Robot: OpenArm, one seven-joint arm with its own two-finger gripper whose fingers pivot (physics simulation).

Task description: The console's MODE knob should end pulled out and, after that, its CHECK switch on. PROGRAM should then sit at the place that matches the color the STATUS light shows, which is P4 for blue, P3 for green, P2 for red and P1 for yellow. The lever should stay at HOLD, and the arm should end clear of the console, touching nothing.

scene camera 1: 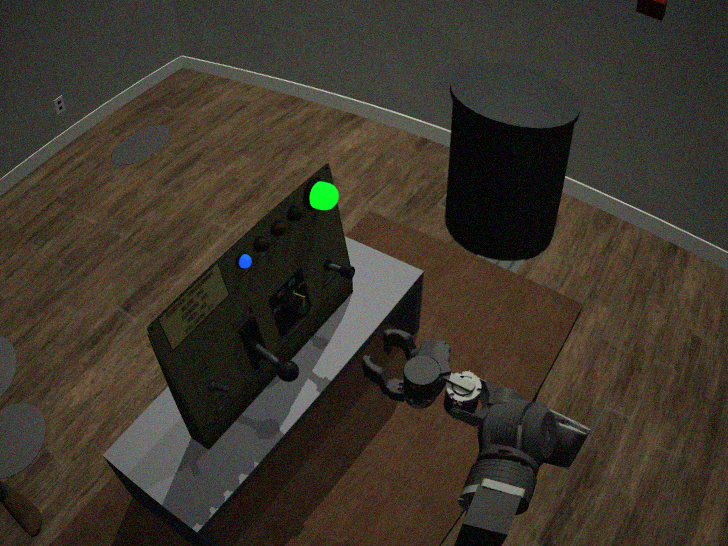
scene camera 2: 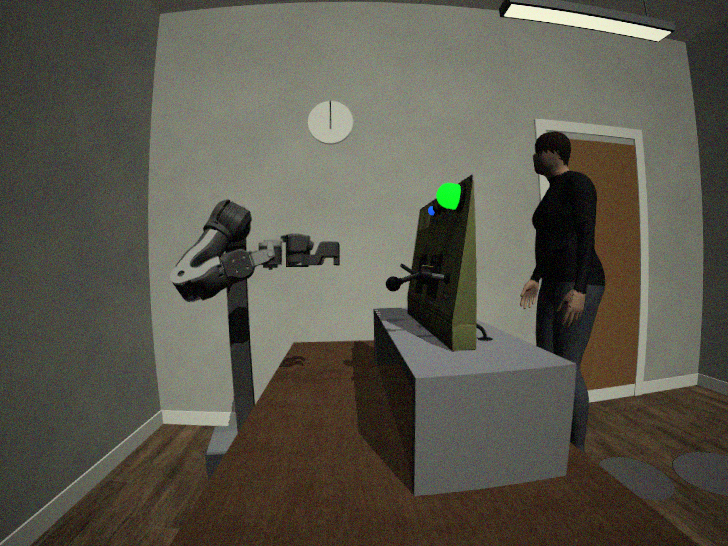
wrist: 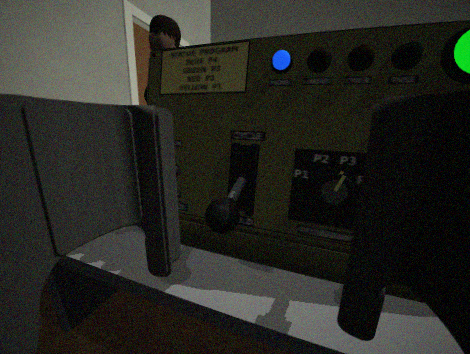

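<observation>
The console point(scene camera 1: 188, 376) point(scene camera 2: 464, 293) point(wrist: 210, 115) has a large green light point(scene camera 1: 324, 195) point(scene camera 2: 448, 195) point(wrist: 464, 52) at its upper right. The PROGRAM knob point(scene camera 1: 300, 300) point(wrist: 334, 193) has its yellow pointer toward P3. The CYCLE lever's ball point(scene camera 1: 288, 370) point(scene camera 2: 393, 283) point(wrist: 222, 215) hangs low; its HOLD label is unreadable. A black knob point(scene camera 1: 346, 270) stands out on a shaft at the console's right. A small toggle point(scene camera 1: 217, 386) shows lower left, its position unclear; the wrist view hides it. My gripper point(scene camera 1: 376, 346) point(scene camera 2: 338, 253) point(wrist: 254, 200) is open and empty, clear of the console.
A small blue lamp point(scene camera 1: 245, 261) point(scene camera 2: 431, 210) point(wrist: 281, 60) is lit beside several dark ones. The console stands on a grey block point(scene camera 1: 382, 258) point(scene camera 2: 493, 429). A person point(scene camera 2: 564, 229) stands behind it. A dark drum point(scene camera 1: 505, 182) stands on the far side.
</observation>
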